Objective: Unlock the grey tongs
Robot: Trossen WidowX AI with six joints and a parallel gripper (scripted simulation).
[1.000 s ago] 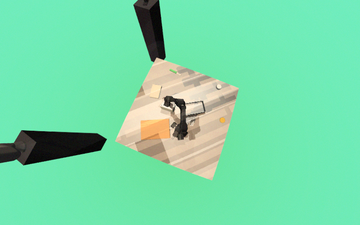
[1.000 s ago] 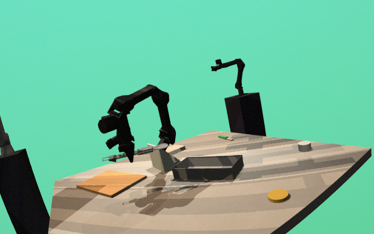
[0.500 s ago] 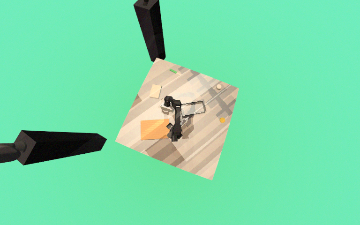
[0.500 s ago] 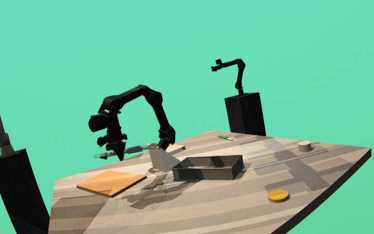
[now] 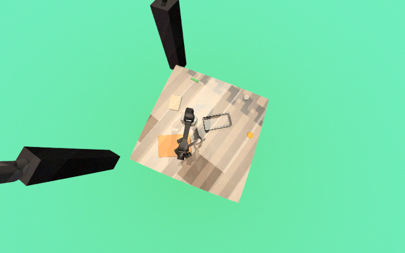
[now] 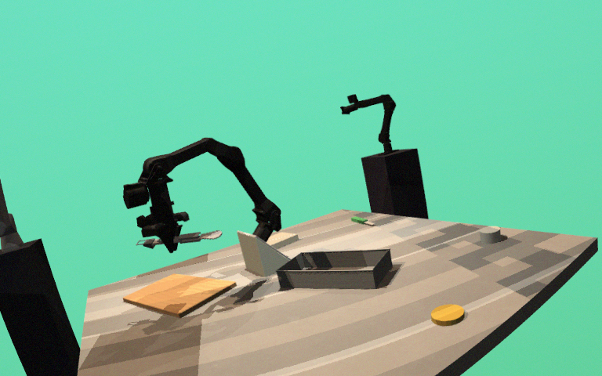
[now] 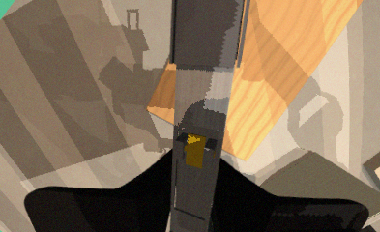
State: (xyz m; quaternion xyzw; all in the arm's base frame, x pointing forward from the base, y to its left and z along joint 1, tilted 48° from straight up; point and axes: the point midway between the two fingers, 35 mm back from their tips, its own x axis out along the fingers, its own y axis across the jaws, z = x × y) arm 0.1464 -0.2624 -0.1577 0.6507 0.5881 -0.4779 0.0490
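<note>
My gripper tip is 14 cm past the wooden board, 3 cm to the left of it and 17 cm above it. Also, from my gripper tip: grey roasting tin: 17 cm ahead, 42 cm to the left, 15 cm below; yellow lock piece: 1 cm behind, 2 cm to the right, 4 cm above; pale tile: 37 cm behind, 42 cm to the left, 16 cm below.
</note>
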